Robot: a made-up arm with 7 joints. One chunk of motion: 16 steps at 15 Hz.
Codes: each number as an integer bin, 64 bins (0 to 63) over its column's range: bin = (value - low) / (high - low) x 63, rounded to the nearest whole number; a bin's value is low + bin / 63 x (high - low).
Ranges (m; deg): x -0.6..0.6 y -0.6..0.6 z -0.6..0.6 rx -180..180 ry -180..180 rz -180..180
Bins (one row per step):
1: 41 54 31 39 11 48
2: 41 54 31 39 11 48
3: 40 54 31 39 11 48
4: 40 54 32 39 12 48
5: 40 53 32 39 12 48
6: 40 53 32 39 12 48
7: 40 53 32 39 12 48
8: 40 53 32 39 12 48
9: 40 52 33 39 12 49
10: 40 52 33 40 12 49
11: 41 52 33 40 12 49
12: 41 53 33 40 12 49
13: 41 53 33 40 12 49
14: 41 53 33 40 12 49
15: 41 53 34 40 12 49
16: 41 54 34 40 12 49
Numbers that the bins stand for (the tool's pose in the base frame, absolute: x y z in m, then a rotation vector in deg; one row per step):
1: 0.1810 0.4286 -0.0095 42.86 -117.14 94.29
2: 0.1810 0.4286 -0.0095 42.86 -117.14 94.29
3: 0.1619 0.4286 -0.0095 42.86 -117.14 94.29
4: 0.1619 0.4286 0.0095 42.86 -111.43 94.29
5: 0.1619 0.4095 0.0095 42.86 -111.43 94.29
6: 0.1619 0.4095 0.0095 42.86 -111.43 94.29
7: 0.1619 0.4095 0.0095 42.86 -111.43 94.29
8: 0.1619 0.4095 0.0095 42.86 -111.43 94.29
9: 0.1619 0.3905 0.0286 42.86 -111.43 100.00
10: 0.1619 0.3905 0.0286 48.57 -111.43 100.00
11: 0.1810 0.3905 0.0286 48.57 -111.43 100.00
12: 0.1810 0.4095 0.0286 48.57 -111.43 100.00
13: 0.1810 0.4095 0.0286 48.57 -111.43 100.00
14: 0.1810 0.4095 0.0286 48.57 -111.43 100.00
15: 0.1810 0.4095 0.0476 48.57 -111.43 100.00
16: 0.1810 0.4286 0.0476 48.57 -111.43 100.00

